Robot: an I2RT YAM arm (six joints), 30 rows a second.
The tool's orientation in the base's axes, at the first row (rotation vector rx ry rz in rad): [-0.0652, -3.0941, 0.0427]
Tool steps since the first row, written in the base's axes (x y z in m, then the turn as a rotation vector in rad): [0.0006, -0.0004, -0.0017, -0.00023, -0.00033, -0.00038]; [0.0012, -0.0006, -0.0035, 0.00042, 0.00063, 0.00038]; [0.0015, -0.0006, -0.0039, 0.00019, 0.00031, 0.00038]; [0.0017, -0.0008, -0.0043, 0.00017, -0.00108, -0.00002]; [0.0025, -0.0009, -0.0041, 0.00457, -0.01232, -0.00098]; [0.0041, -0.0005, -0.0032, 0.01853, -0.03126, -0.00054]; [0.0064, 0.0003, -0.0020, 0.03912, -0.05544, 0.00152]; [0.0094, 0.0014, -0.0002, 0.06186, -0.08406, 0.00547]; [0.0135, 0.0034, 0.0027, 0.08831, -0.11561, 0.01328]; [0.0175, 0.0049, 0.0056, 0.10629, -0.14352, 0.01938]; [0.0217, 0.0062, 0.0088, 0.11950, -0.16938, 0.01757]
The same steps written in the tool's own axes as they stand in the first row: [-0.0007, -0.0003, 0.0017, 0.00020, -0.00033, 0.00040]; [-0.0014, -0.0004, 0.0035, -0.00037, 0.00064, -0.00042]; [-0.0017, -0.0004, 0.0038, -0.00016, 0.00031, -0.00040]; [-0.0019, -0.0006, 0.0042, -0.00022, -0.00107, 0.00004]; [-0.0027, -0.0007, 0.0040, -0.00513, -0.01209, 0.00109]; [-0.0043, -0.0002, 0.0030, -0.01985, -0.03044, 0.00050]; [-0.0065, 0.0006, 0.0017, -0.04134, -0.05379, -0.00188]; [-0.0093, 0.0018, -0.0003, -0.06508, -0.08155, -0.00614]; [-0.0132, 0.0039, -0.0034, -0.09247, -0.11218, -0.01434]; [-0.0170, 0.0055, -0.0065, -0.11132, -0.13949, -0.02054]; [-0.0210, 0.0068, -0.0100, -0.12570, -0.16471, -0.01866]
